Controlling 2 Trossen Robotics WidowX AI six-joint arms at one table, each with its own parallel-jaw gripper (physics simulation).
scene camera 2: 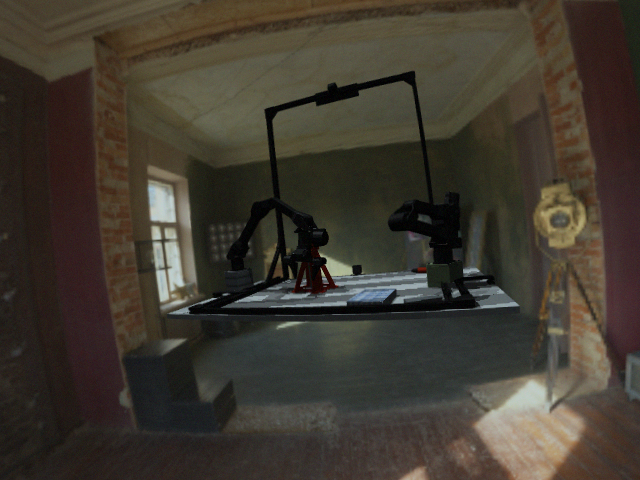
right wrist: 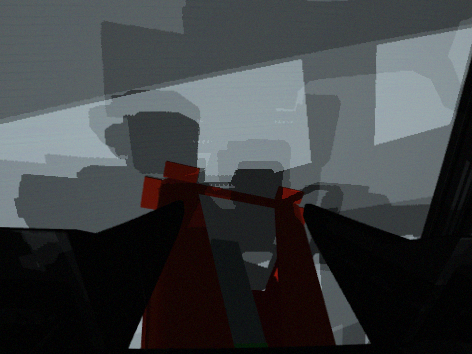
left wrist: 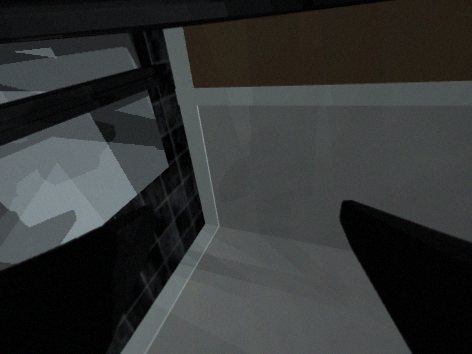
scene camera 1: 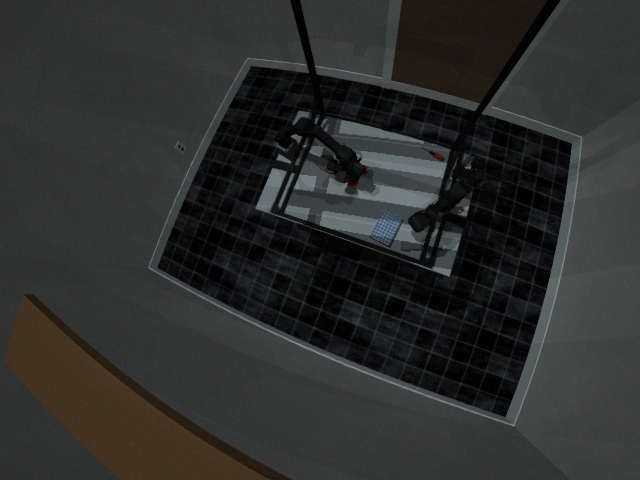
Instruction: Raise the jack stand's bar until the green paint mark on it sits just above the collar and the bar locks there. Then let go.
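Seen in the pictures: left gripper, between the fingertips: [left wrist: 247,212]; right gripper, between the fingertips: [scene camera 2: 304,279] [right wrist: 245,208]; left arm's base, origin of its link: [scene camera 2: 444,262]; right arm's base, origin of its link: [scene camera 2: 238,270] [scene camera 1: 285,142].
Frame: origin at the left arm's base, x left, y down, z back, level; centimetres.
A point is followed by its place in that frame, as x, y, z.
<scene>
The red jack stand [scene camera 1: 357,178] [scene camera 2: 311,276] @[29.6, 1.8, -46.4] [right wrist: 171,274] @[28.6, -0.1, -45.0] stands on the striped table [scene camera 1: 403,197] @[11.2, 8.7, -17.8] [scene camera 2: 480,302] @[18.8, 8.7, 22.3] at the left. Its dark grey bar [right wrist: 236,289] @[26.7, 2.1, -50.5] runs up between the red legs. A sliver of the green mark [right wrist: 249,345] @[26.8, -1.4, -50.6] shows at the bottom edge of the right wrist view; the collar is hidden. My right gripper [scene camera 1: 351,172] @[32.6, 2.9, -47.9] [scene camera 2: 310,244] [right wrist: 245,208] @[32.6, 2.9, -47.9] is open, its fingers spread on either side of the stand's top and touching nothing. My left gripper [scene camera 1: 416,221] [scene camera 2: 395,219] [left wrist: 247,212] @[-23.7, -9.7, -6.7] is open and empty, held high at the table's right side.
A blue checked cloth [scene camera 1: 387,227] @[30.3, 6.2, -9.0] [scene camera 2: 371,295] @[31.6, 6.2, -9.1] lies near the front edge. A red-handled screwdriver [scene camera 1: 433,153] @[-20.6, 6.6, -28.2] [scene camera 2: 419,270] @[-20.4, 7.2, -26.3] lies at the back right. A small dark cup [scene camera 2: 356,269] stands at the back. The black gantry frame [scene camera 1: 289,178] @[58.6, 7.4, -70.5] [scene camera 2: 270,154] @[17.0, -66.6, -94.1] spans the table.
</scene>
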